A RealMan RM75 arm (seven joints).
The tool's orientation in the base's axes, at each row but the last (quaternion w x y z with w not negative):
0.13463 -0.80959 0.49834 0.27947
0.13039 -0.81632 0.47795 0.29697
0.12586 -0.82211 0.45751 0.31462
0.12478 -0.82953 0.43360 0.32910
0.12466 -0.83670 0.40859 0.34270
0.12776 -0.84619 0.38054 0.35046
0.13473 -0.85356 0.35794 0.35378
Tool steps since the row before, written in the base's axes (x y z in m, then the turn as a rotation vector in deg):
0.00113 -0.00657 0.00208 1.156 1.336 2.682
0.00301 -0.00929 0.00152 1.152 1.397 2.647
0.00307 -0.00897 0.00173 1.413 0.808 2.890
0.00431 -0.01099 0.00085 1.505 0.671 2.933
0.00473 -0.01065 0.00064 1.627 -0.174 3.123
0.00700 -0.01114 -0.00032 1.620 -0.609 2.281
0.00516 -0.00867 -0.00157 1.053 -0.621 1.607
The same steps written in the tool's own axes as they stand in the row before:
0.00398 0.00220 -0.00530 -2.150 -1.481 -1.870
0.00671 0.00226 -0.00690 -2.173 -1.511 -1.811
0.00612 0.00252 -0.00701 -1.830 -1.385 -2.395
0.00820 0.00313 -0.00794 -1.733 -1.374 -2.535
0.00798 0.00317 -0.00790 -1.303 -0.918 -3.145
0.00965 0.00240 -0.00862 -0.484 -0.660 -2.744
0.00812 0.00245 -0.00569 -0.286 -0.267 -1.981

